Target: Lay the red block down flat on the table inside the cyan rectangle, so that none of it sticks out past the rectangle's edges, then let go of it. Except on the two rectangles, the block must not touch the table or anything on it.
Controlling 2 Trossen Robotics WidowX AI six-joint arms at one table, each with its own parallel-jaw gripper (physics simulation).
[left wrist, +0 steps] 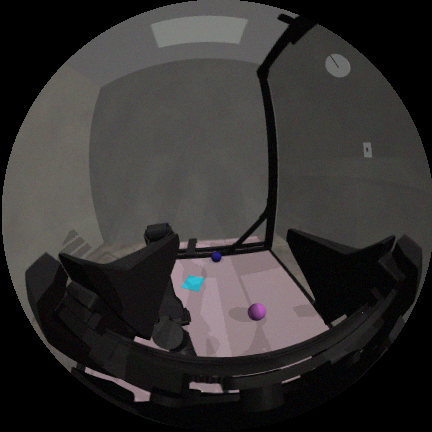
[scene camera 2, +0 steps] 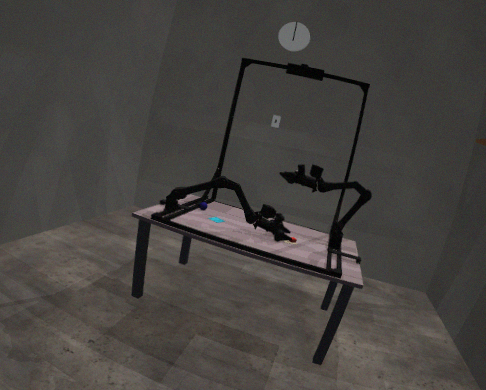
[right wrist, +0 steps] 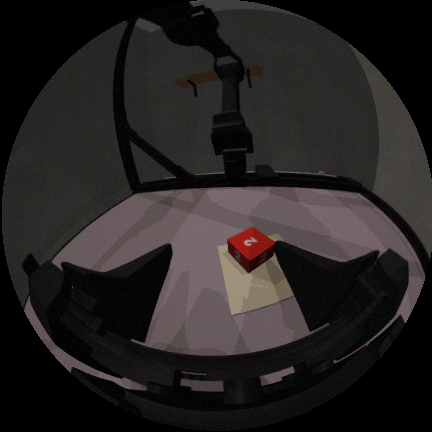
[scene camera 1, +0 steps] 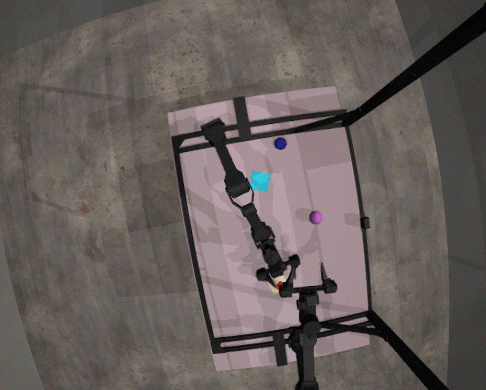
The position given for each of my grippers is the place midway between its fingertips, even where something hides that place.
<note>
My left gripper (scene camera 1: pixel 307 264) is open, holding nothing. The table carries a red block (right wrist: pixel 250 248). I also see my right gripper (right wrist: pixel 223 247) and a beige rectangle (right wrist: pixel 266 284).
My left gripper shows as well in the left wrist view (left wrist: pixel 234 236). The left wrist view misses the red block, which is hidden by my left gripper.
</note>
